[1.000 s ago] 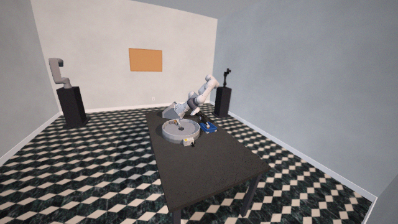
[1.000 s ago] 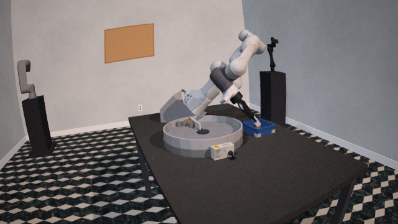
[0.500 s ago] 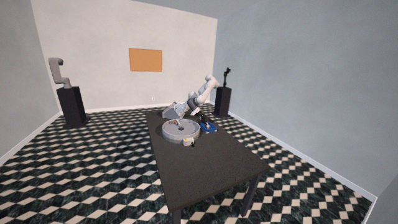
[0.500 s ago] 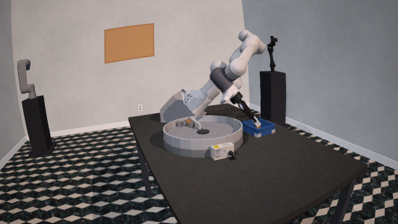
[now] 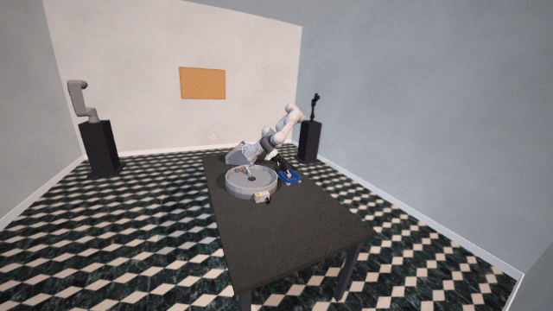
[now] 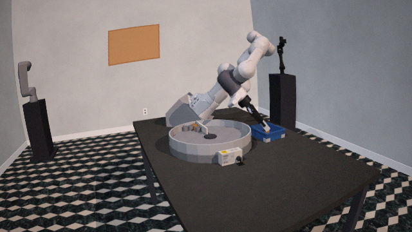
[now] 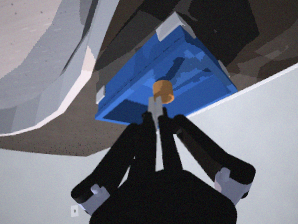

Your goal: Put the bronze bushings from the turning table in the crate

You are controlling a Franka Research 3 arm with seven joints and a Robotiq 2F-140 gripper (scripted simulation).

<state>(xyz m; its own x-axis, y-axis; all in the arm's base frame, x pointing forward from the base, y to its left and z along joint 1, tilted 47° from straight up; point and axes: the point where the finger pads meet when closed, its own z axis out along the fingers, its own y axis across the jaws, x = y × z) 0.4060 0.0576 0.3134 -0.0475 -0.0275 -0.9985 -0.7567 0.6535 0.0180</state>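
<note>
The blue crate is 10 mm behind my hand, 20 mm to the left of it and 40 mm below it. Also, from my hand: round grey turning table 10 mm behind, 330 mm to the right, 10 mm below.
</note>
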